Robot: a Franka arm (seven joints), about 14 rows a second.
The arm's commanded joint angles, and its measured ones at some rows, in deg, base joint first. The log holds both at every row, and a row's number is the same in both.
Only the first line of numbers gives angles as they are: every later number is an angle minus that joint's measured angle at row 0.
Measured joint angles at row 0:
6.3 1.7 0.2 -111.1 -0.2 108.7 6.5
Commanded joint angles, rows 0 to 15:
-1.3 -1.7 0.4 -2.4 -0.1 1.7 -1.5
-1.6 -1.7 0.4 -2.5 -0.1 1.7 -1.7
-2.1 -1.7 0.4 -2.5 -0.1 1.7 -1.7
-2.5 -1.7 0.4 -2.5 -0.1 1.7 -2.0
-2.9 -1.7 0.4 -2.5 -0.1 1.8 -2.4
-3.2 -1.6 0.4 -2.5 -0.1 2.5 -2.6
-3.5 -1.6 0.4 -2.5 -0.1 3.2 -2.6
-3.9 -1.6 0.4 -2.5 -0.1 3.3 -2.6
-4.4 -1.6 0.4 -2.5 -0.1 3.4 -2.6
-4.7 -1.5 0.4 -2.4 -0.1 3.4 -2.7
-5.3 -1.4 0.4 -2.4 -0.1 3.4 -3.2
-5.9 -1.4 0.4 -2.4 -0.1 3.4 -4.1
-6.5 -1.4 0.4 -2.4 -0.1 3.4 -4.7
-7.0 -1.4 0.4 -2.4 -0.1 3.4 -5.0
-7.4 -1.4 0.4 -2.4 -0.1 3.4 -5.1
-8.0 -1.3 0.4 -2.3 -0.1 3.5 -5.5
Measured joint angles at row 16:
-6.4 -0.2 0.0 -0.7 0.0 1.9 -3.7
